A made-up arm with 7 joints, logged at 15 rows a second.
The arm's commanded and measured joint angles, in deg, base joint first. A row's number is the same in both.
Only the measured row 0 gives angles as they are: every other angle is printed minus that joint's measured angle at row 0.
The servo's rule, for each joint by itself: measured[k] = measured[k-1] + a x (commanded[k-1-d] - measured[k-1]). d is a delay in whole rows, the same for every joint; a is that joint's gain. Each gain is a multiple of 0.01, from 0.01 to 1. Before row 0 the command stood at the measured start. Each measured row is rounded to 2 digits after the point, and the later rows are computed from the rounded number. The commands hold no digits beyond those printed.
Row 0, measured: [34.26, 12.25, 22.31, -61.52, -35.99, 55.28, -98.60]
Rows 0 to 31, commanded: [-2.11, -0.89, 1.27, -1.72, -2.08, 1.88, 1.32]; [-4.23, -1.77, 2.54, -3.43, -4.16, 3.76, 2.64]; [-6.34, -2.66, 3.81, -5.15, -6.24, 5.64, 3.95]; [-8.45, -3.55, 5.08, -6.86, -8.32, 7.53, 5.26]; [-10.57, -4.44, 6.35, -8.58, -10.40, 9.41, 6.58]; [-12.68, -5.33, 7.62, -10.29, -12.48, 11.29, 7.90]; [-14.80, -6.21, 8.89, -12.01, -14.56, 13.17, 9.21]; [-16.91, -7.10, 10.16, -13.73, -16.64, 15.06, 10.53]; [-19.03, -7.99, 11.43, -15.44, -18.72, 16.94, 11.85]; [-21.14, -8.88, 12.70, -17.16, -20.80, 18.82, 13.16]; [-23.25, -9.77, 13.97, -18.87, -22.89, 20.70, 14.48]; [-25.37, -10.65, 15.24, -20.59, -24.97, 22.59, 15.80]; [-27.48, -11.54, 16.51, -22.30, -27.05, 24.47, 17.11]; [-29.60, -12.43, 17.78, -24.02, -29.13, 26.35, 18.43]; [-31.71, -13.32, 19.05, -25.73, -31.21, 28.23, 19.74]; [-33.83, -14.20, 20.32, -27.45, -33.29, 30.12, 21.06]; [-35.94, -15.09, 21.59, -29.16, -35.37, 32.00, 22.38]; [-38.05, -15.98, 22.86, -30.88, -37.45, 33.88, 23.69]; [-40.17, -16.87, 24.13, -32.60, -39.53, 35.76, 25.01]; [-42.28, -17.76, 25.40, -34.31, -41.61, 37.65, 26.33]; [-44.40, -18.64, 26.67, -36.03, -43.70, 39.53, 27.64]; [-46.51, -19.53, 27.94, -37.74, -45.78, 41.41, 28.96]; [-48.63, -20.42, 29.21, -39.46, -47.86, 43.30, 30.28]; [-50.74, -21.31, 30.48, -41.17, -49.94, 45.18, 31.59]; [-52.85, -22.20, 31.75, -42.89, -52.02, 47.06, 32.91]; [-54.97, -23.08, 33.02, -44.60, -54.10, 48.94, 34.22]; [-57.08, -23.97, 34.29, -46.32, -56.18, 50.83, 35.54]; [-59.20, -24.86, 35.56, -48.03, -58.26, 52.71, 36.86]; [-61.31, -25.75, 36.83, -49.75, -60.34, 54.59, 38.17]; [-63.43, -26.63, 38.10, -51.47, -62.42, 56.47, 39.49]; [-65.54, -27.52, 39.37, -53.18, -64.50, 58.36, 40.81]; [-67.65, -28.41, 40.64, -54.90, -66.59, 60.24, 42.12]
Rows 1 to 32, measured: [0.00, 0.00, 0.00, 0.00, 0.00, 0.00, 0.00]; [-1.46, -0.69, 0.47, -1.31, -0.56, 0.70, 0.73]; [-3.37, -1.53, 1.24, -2.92, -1.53, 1.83, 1.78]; [-5.42, -2.41, 2.19, -4.61, -2.80, 3.24, 2.97]; [-7.51, -3.30, 3.26, -6.32, -4.29, 4.83, 4.23]; [-9.62, -4.19, 4.40, -8.04, -5.94, 6.52, 5.52]; [-11.73, -5.08, 5.59, -9.75, -7.71, 8.28, 6.83]; [-13.85, -5.96, 6.81, -11.47, -9.56, 10.09, 8.14]; [-15.96, -6.85, 8.05, -13.19, -11.47, 11.93, 9.45]; [-18.08, -7.74, 9.30, -14.90, -13.43, 13.78, 10.77]; [-20.19, -8.63, 10.56, -16.62, -15.42, 15.64, 12.08]; [-22.30, -9.52, 11.82, -18.33, -17.44, 17.51, 13.40]; [-24.42, -10.40, 13.09, -20.05, -19.47, 19.39, 14.72]; [-26.53, -11.29, 14.36, -21.76, -21.52, 21.27, 16.03]; [-28.65, -12.18, 15.63, -23.48, -23.57, 23.15, 17.35]; [-30.76, -13.07, 16.90, -25.19, -25.63, 25.03, 18.66]; [-32.88, -13.95, 18.17, -26.91, -27.70, 26.91, 19.98]; [-34.99, -14.84, 19.44, -28.62, -29.77, 28.79, 21.30]; [-37.10, -15.73, 20.71, -30.34, -31.84, 30.67, 22.61]; [-39.22, -16.62, 21.98, -32.06, -33.92, 32.55, 23.93]; [-41.33, -17.51, 23.25, -33.77, -36.00, 34.44, 25.25]; [-43.45, -18.39, 24.52, -35.49, -38.08, 36.32, 26.56]; [-45.56, -19.28, 25.79, -37.20, -40.16, 38.20, 27.88]; [-47.68, -20.17, 27.06, -38.92, -42.24, 40.09, 29.20]; [-49.79, -21.06, 28.33, -40.63, -44.32, 41.97, 30.51]; [-51.90, -21.95, 29.60, -42.35, -46.40, 43.85, 31.83]; [-54.02, -22.83, 30.87, -44.06, -48.48, 45.73, 33.14]; [-56.13, -23.72, 32.14, -45.78, -50.56, 47.62, 34.46]; [-58.25, -24.61, 33.41, -47.49, -52.64, 49.50, 35.78]; [-60.36, -25.50, 34.68, -49.21, -54.72, 51.38, 37.09]; [-62.48, -26.38, 35.95, -50.93, -56.80, 53.26, 38.41]; [-64.59, -27.27, 37.22, -52.64, -58.88, 55.15, 39.73]
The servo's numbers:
d 1
a 0.69 0.78 0.37 0.76 0.27 0.37 0.55

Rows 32 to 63, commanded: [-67.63, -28.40, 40.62, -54.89, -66.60, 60.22, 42.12]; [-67.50, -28.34, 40.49, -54.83, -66.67, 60.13, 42.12]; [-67.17, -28.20, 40.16, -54.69, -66.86, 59.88, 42.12]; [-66.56, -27.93, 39.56, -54.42, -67.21, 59.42, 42.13]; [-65.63, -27.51, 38.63, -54.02, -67.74, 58.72, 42.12]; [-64.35, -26.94, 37.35, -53.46, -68.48, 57.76, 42.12]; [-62.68, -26.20, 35.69, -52.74, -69.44, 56.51, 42.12]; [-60.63, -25.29, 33.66, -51.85, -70.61, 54.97, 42.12]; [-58.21, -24.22, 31.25, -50.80, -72.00, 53.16, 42.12]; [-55.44, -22.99, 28.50, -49.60, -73.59, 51.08, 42.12]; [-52.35, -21.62, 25.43, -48.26, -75.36, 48.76, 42.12]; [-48.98, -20.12, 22.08, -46.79, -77.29, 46.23, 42.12]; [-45.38, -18.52, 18.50, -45.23, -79.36, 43.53, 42.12]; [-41.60, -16.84, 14.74, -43.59, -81.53, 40.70, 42.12]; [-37.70, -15.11, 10.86, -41.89, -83.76, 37.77, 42.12]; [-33.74, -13.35, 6.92, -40.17, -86.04, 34.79, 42.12]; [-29.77, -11.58, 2.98, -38.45, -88.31, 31.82, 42.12]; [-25.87, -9.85, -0.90, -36.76, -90.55, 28.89, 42.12]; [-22.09, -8.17, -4.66, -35.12, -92.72, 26.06, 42.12]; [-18.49, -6.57, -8.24, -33.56, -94.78, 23.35, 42.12]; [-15.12, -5.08, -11.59, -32.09, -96.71, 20.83, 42.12]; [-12.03, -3.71, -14.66, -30.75, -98.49, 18.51, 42.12]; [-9.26, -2.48, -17.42, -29.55, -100.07, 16.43, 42.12]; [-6.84, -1.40, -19.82, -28.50, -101.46, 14.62, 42.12]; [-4.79, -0.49, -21.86, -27.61, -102.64, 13.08, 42.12]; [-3.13, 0.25, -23.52, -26.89, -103.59, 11.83, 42.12]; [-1.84, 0.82, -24.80, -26.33, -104.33, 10.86, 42.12]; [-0.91, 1.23, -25.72, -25.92, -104.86, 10.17, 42.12]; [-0.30, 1.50, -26.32, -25.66, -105.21, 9.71, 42.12]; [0.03, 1.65, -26.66, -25.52, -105.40, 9.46, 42.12]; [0.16, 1.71, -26.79, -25.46, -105.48, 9.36, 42.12]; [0.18, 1.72, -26.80, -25.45, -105.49, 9.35, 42.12]
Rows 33 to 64, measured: [-66.70, -28.16, 38.49, -54.36, -60.96, 57.03, 41.04]; [-67.34, -28.35, 39.28, -54.76, -62.48, 58.21, 41.63]; [-67.45, -28.34, 39.73, -54.81, -63.61, 58.92, 41.90]; [-67.26, -28.23, 39.89, -54.72, -64.49, 59.28, 42.02]; [-66.78, -28.00, 39.77, -54.49, -65.22, 59.33, 42.08]; [-65.99, -27.62, 39.35, -54.13, -65.90, 59.10, 42.10]; [-64.86, -27.09, 38.61, -53.62, -66.60, 58.60, 42.11]; [-63.36, -26.40, 37.53, -52.95, -67.37, 57.83, 42.12]; [-61.48, -25.53, 36.10, -52.11, -68.24, 56.77, 42.12]; [-59.22, -24.51, 34.31, -51.11, -69.26, 55.43, 42.12]; [-56.61, -23.32, 32.16, -49.96, -70.43, 53.82, 42.12]; [-53.67, -21.99, 29.67, -48.67, -71.76, 51.95, 42.12]; [-50.43, -20.53, 26.86, -47.24, -73.25, 49.83, 42.12]; [-46.95, -18.96, 23.77, -45.71, -74.90, 47.50, 42.12]; [-43.26, -17.31, 20.43, -44.10, -76.69, 44.98, 42.12]; [-39.42, -15.59, 16.89, -42.42, -78.60, 42.31, 42.12]; [-35.50, -13.84, 13.20, -40.71, -80.61, 39.53, 42.12]; [-31.55, -12.08, 9.42, -38.99, -82.69, 36.68, 42.12]; [-27.63, -10.34, 5.60, -37.30, -84.81, 33.80, 42.12]; [-23.81, -8.65, 1.80, -35.64, -86.95, 30.94, 42.12]; [-20.14, -7.03, -1.91, -34.06, -89.06, 28.13, 42.12]; [-16.68, -5.51, -5.49, -32.56, -91.13, 25.43, 42.12]; [-13.47, -4.11, -8.88, -31.18, -93.12, 22.87, 42.12]; [-10.57, -2.84, -12.04, -29.94, -95.00, 20.49, 42.12]; [-8.00, -1.72, -14.92, -28.85, -96.74, 18.32, 42.12]; [-5.79, -0.76, -17.49, -27.91, -98.33, 16.38, 42.12]; [-3.95, 0.03, -19.72, -27.13, -99.75, 14.70, 42.12]; [-2.49, 0.65, -21.60, -26.52, -100.99, 13.28, 42.12]; [-1.40, 1.10, -23.12, -26.06, -102.03, 12.13, 42.12]; [-0.64, 1.41, -24.30, -25.76, -102.89, 11.23, 42.12]; [-0.18, 1.60, -25.17, -25.58, -103.57, 10.58, 42.12]; [0.05, 1.69, -25.77, -25.49, -104.09, 10.13, 42.12]
